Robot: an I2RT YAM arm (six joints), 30 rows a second.
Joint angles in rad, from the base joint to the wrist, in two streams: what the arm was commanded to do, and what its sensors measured. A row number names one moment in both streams.
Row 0, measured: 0.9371, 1.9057, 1.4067, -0.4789, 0.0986, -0.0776
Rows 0 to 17, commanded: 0.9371, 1.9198, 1.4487, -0.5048, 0.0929, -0.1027; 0.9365, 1.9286, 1.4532, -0.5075, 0.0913, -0.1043; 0.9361, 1.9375, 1.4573, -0.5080, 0.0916, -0.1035; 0.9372, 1.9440, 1.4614, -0.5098, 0.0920, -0.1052; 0.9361, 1.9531, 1.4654, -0.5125, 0.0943, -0.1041; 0.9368, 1.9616, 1.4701, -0.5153, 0.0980, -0.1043; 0.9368, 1.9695, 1.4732, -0.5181, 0.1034, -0.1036; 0.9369, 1.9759, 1.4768, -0.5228, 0.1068, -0.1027; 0.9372, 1.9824, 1.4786, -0.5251, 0.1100, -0.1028; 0.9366, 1.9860, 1.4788, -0.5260, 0.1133, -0.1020; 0.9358, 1.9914, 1.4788, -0.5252, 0.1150, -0.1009; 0.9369, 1.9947, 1.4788, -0.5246, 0.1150, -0.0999; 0.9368, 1.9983, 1.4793, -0.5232, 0.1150, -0.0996; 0.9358, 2.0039, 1.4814, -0.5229, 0.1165, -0.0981; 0.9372, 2.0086, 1.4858, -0.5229, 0.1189, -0.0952; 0.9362, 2.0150, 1.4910, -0.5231, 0.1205, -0.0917; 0.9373, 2.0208, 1.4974, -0.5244, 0.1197, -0.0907; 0.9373, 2.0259, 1.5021, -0.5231, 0.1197, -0.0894
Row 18, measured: 0.9371, 2.0251, 1.4620, -0.4965, 0.1066, -0.0959
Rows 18 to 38, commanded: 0.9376, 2.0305, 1.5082, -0.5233, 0.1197, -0.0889; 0.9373, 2.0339, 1.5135, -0.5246, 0.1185, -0.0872; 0.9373, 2.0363, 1.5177, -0.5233, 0.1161, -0.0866; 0.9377, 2.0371, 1.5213, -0.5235, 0.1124, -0.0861; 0.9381, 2.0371, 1.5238, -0.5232, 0.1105, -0.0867; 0.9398, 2.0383, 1.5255, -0.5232, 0.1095, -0.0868; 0.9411, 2.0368, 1.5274, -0.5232, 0.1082, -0.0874; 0.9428, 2.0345, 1.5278, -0.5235, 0.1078, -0.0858; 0.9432, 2.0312, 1.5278, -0.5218, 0.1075, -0.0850; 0.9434, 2.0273, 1.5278, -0.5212, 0.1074, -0.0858; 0.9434, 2.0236, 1.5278, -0.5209, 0.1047, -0.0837; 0.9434, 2.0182, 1.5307, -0.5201, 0.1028, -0.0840; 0.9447, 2.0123, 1.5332, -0.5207, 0.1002, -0.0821; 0.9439, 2.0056, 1.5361, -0.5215, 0.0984, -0.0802; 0.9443, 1.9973, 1.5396, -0.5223, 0.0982, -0.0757; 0.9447, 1.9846, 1.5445, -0.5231, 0.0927, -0.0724; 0.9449, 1.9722, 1.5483, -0.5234, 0.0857, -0.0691; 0.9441, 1.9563, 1.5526, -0.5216, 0.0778, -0.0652; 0.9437, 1.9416, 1.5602, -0.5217, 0.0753, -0.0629; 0.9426, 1.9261, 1.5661, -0.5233, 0.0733, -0.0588; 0.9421, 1.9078, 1.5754, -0.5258, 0.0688, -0.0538
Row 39, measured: 0.9390, 2.0159, 1.5162, -0.5083, 0.0864, -0.0788
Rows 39 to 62, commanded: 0.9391, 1.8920, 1.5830, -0.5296, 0.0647, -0.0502; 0.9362, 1.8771, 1.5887, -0.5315, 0.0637, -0.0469; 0.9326, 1.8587, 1.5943, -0.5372, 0.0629, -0.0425; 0.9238, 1.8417, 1.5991, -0.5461, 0.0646, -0.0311; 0.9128, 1.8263, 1.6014, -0.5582, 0.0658, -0.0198; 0.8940, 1.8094, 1.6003, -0.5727, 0.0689, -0.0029; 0.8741, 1.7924, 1.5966, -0.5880, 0.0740, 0.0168; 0.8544, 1.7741, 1.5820, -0.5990, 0.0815, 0.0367; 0.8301, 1.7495, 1.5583, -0.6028, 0.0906, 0.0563; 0.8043, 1.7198, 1.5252, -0.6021, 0.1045, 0.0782; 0.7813, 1.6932, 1.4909, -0.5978, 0.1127, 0.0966; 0.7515, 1.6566, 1.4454, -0.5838, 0.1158, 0.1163; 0.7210, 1.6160, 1.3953, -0.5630, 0.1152, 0.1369; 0.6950, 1.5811, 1.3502, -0.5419, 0.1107, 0.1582; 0.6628, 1.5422, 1.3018, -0.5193, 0.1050, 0.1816; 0.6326, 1.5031, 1.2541, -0.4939, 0.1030, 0.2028; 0.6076, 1.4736, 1.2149, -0.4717, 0.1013, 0.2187; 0.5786, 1.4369, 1.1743, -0.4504, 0.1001, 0.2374; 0.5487, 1.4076, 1.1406, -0.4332, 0.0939, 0.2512; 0.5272, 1.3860, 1.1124, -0.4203, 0.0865, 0.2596; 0.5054, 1.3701, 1.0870, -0.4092, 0.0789, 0.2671; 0.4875, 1.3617, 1.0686, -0.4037, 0.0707, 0.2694; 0.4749, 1.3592, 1.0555, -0.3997, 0.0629, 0.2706; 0.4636, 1.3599, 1.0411, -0.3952, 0.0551, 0.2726
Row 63, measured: 0.4831, 1.3857, 1.0576, -0.4477, 0.0845, 0.2287
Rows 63 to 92, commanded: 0.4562, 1.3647, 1.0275, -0.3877, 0.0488, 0.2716; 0.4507, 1.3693, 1.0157, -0.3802, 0.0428, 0.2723; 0.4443, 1.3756, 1.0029, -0.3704, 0.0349, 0.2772; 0.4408, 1.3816, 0.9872, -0.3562, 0.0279, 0.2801; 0.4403, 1.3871, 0.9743, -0.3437, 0.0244, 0.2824; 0.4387, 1.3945, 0.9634, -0.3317, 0.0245, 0.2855; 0.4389, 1.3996, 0.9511, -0.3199, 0.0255, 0.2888; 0.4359, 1.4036, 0.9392, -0.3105, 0.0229, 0.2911; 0.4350, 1.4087, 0.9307, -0.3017, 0.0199, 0.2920; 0.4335, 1.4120, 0.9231, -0.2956, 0.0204, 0.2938; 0.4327, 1.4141, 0.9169, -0.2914, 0.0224, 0.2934; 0.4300, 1.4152, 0.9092, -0.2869, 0.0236, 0.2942; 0.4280, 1.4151, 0.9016, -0.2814, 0.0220, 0.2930; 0.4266, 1.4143, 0.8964, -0.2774, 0.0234, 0.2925; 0.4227, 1.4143, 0.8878, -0.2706, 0.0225, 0.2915; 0.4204, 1.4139, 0.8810, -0.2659, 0.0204, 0.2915; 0.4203, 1.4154, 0.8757, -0.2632, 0.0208, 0.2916; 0.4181, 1.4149, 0.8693, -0.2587, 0.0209, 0.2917; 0.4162, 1.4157, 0.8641, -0.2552, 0.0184, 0.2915; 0.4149, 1.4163, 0.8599, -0.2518, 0.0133, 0.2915; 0.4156, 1.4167, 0.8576, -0.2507, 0.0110, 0.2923; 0.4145, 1.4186, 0.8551, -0.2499, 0.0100, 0.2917; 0.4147, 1.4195, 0.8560, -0.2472, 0.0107, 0.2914; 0.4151, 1.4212, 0.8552, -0.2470, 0.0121, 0.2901; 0.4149, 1.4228, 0.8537, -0.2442, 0.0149, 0.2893; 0.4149, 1.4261, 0.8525, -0.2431, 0.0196, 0.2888; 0.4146, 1.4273, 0.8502, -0.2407, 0.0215, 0.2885; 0.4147, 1.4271, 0.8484, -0.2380, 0.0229, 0.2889; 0.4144, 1.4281, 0.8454, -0.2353, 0.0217, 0.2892; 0.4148, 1.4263, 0.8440, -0.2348, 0.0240, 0.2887
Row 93, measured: 0.4171, 1.4277, 0.8528, -0.2413, 0.0185, 0.2871
